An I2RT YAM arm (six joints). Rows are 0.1 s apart.
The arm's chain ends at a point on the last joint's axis. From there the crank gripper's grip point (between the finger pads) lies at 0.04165 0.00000 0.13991 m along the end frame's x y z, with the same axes.
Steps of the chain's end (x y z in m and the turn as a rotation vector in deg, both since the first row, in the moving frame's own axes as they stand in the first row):
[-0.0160, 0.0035, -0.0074, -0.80, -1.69, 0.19]
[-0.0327, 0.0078, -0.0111, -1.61, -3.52, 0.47]
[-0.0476, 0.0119, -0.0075, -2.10, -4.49, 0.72]
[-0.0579, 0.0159, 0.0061, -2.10, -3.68, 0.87]
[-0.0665, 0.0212, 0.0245, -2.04, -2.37, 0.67]
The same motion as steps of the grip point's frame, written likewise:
[-0.0201, 0.0056, -0.0062, -0.80, -1.69, 0.19]
[-0.0414, 0.0121, -0.0089, -1.61, -3.52, 0.47]
[-0.0587, 0.0175, -0.0048, -2.10, -4.49, 0.72]
[-0.0670, 0.0216, 0.0084, -2.10, -3.68, 0.87]
[-0.0724, 0.0267, 0.0260, -2.04, -2.37, 0.67]

